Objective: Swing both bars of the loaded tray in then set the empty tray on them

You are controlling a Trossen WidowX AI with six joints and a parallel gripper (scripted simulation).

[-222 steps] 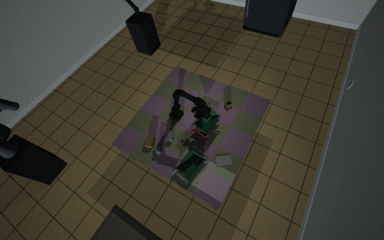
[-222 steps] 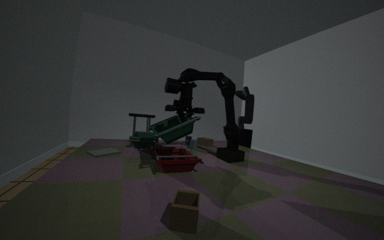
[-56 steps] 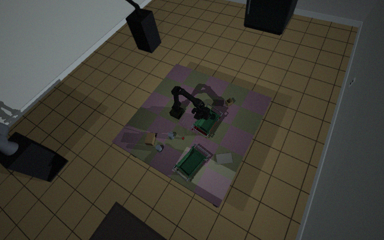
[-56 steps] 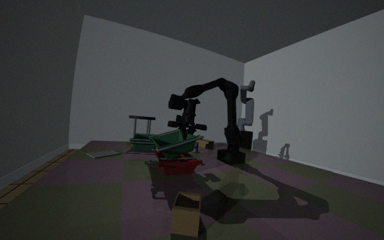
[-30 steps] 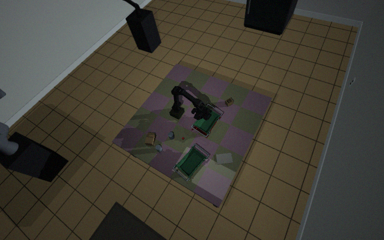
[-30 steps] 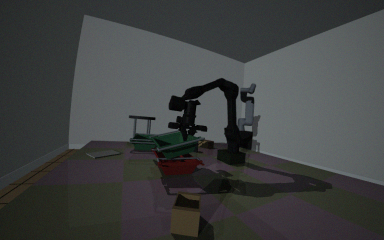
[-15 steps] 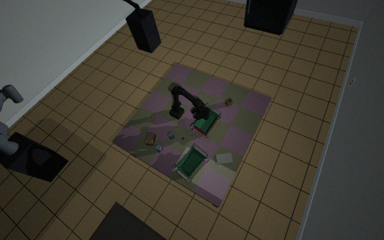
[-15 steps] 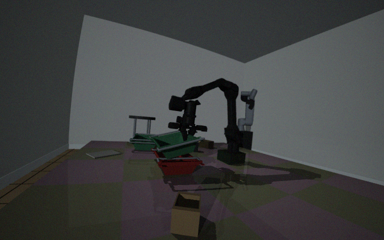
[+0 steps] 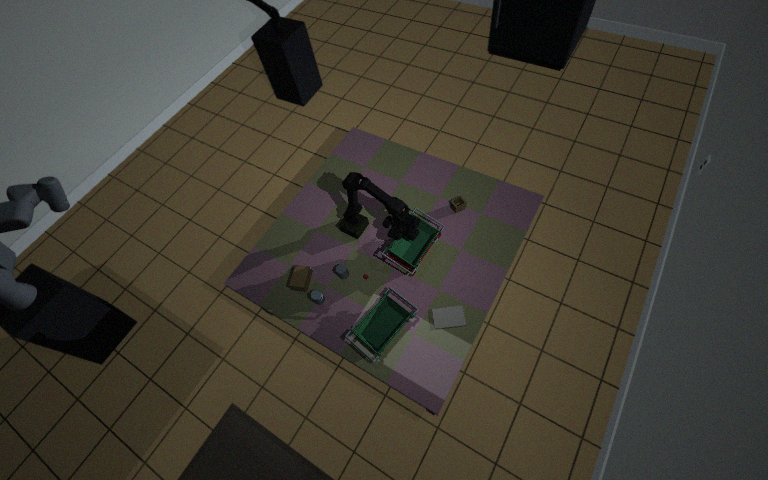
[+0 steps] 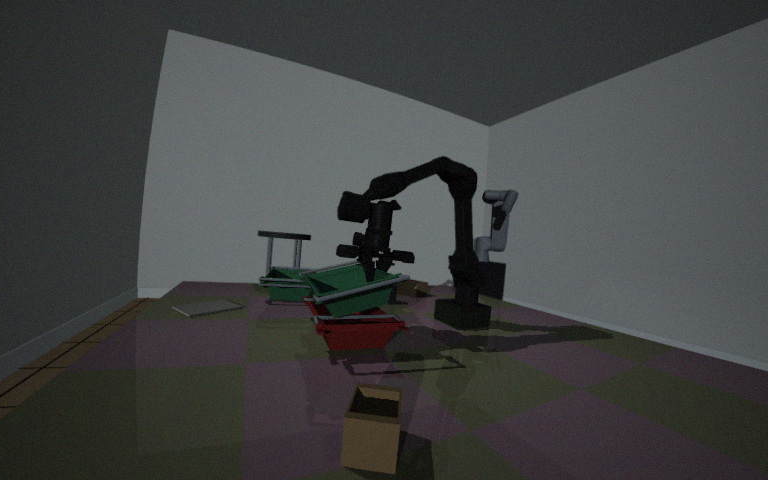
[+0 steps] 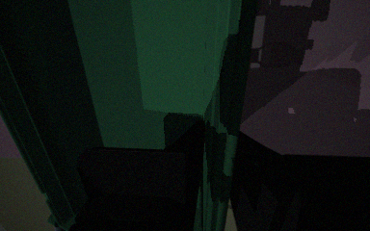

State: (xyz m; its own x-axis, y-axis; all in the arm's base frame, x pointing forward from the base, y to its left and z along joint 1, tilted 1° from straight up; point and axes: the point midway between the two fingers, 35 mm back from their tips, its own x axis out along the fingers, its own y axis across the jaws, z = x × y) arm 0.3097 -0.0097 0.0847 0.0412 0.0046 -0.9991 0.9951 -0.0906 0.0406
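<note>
Now: gripper tip 70 mm short of the green tray, 20 mm below it and 10 mm to the left of it. From my gripper tip the other things lie so: tan open box: 360 mm to the left, 160 mm ahead, 90 mm below.
</note>
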